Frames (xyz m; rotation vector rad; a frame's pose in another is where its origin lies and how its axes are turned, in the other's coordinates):
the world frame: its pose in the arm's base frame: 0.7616 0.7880 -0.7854 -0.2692 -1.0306 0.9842
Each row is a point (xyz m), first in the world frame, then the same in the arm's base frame.
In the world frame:
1: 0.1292 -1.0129 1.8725
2: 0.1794 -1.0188 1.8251
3: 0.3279 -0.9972 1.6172
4: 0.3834 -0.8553 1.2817
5: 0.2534 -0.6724 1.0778
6: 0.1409 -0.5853 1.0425
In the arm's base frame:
1: -0.1826 -0.1312 0.8917
2: -0.1331 -0.0835 0.9002
3: 0.0470 0.0959 0.8661
4: 0.2500 0.3004 0.6365
5: 0.2949 0.3499 0.3408
6: 0.2582 0.3187 0.2023

